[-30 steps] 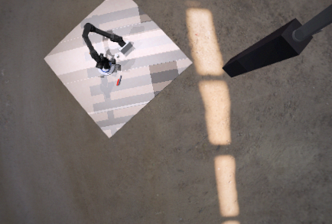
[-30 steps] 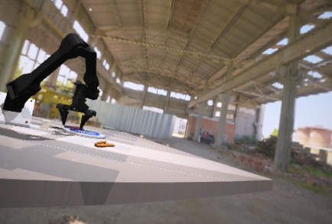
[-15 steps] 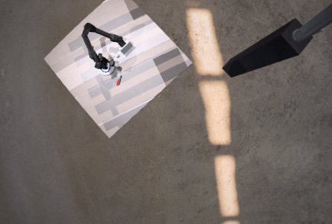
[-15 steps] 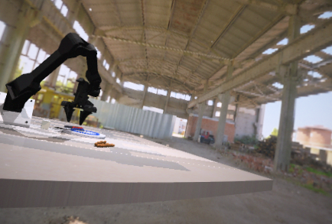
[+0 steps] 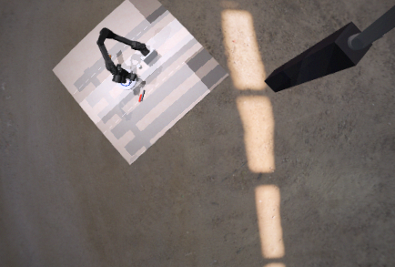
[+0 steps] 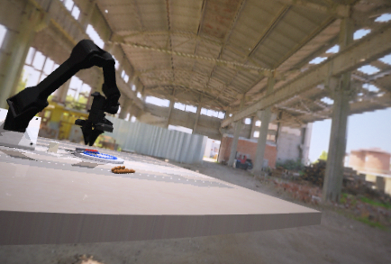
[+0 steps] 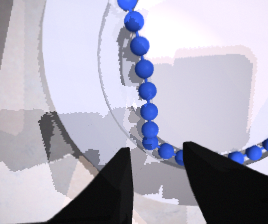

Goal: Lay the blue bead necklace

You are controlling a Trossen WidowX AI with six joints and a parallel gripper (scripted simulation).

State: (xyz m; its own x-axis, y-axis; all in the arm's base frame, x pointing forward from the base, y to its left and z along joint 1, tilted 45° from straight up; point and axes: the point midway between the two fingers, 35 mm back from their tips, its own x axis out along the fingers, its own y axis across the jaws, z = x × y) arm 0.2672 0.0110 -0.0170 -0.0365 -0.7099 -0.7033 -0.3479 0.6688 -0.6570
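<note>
The round white bead board is 5 cm ahead of my gripper tip, 3 cm to the right of it and 3 cm below it. Also, from my gripper tip: small white block: 13 cm behind, 2 cm to the right, 2 cm below; red pen-like object: 6 cm ahead, 20 cm to the left, 4 cm below.
</note>
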